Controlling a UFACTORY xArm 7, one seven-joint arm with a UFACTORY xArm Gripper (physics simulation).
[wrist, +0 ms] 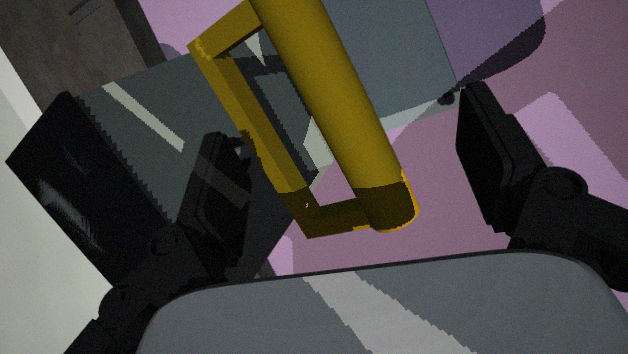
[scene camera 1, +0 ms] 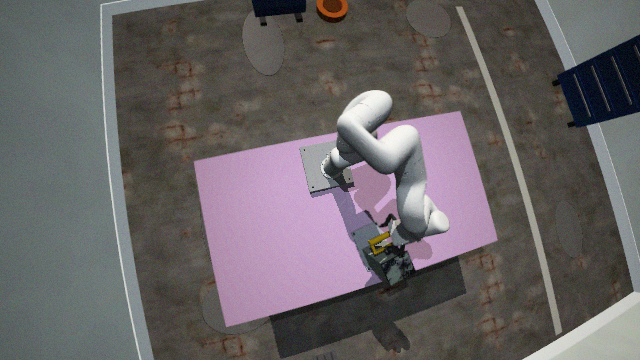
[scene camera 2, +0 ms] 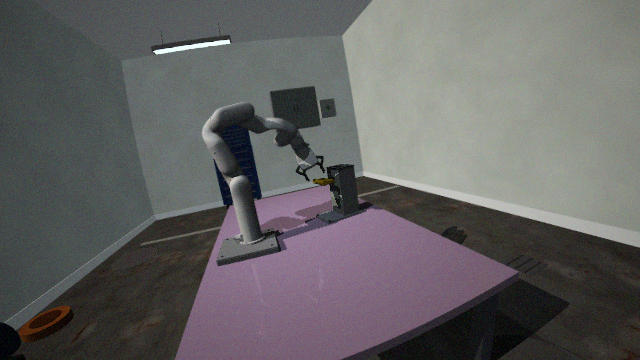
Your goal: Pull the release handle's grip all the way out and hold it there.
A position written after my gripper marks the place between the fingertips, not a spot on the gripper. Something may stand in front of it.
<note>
In view: my gripper [wrist: 343, 137] and a grey base plate [wrist: 401, 61].
</note>
